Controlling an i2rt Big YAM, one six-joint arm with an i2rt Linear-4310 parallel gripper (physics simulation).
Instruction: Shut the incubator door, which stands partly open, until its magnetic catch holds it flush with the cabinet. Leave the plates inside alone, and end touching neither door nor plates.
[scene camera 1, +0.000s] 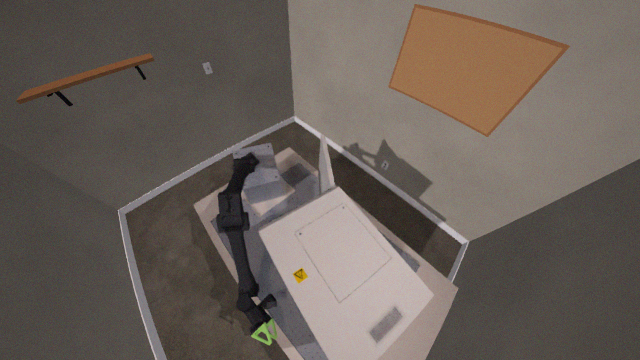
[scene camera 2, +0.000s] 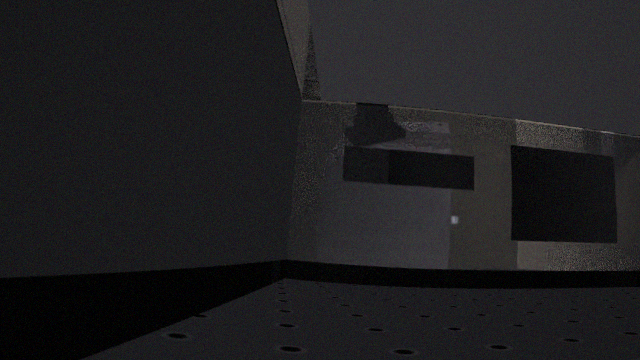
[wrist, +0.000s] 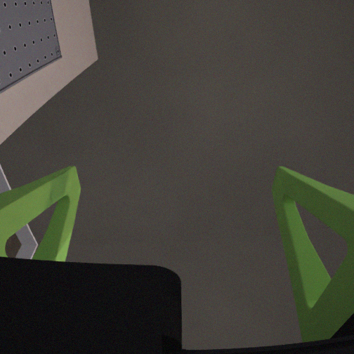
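Seen in the pictures: gripper, fingertip midpoint: (scene camera 1: 273, 341); arm's base, link origin: (scene camera 1: 248, 163).
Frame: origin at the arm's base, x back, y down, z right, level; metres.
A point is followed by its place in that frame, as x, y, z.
Note:
The incubator cabinet (scene camera 1: 345, 250) @[-0.742, -0.267, 0.198] shows from above as a large white box with a yellow warning label. Its door (scene camera 1: 326, 170) @[-0.509, -0.211, -0.075] shows as a narrow white slab, standing out from the cabinet's upper corner at a wide angle, not flush. The plates inside do not show. My gripper (scene camera 1: 270, 339) @[-0.696, 0.105, 0.578] (wrist: 175, 177) is open and empty, its green fingers wide apart. In scene camera 1 it hangs near the lower edge of the bench, to the left of the cabinet, far from the door and touching nothing visible.
The dark arm runs along the cabinet's left side from a grey block (scene camera 1: 267, 187) @[-0.134, 0.144, 0.005] near the door. The perforated bench board (scene camera 2: 425, 330) @[-0.640, 0.283, 0.293] (wrist: 25, 40) also shows. A wooden shelf (scene camera 1: 90, 77) and a cork-coloured board (scene camera 1: 470, 70) are on the walls. Scene camera 2 is very dark.

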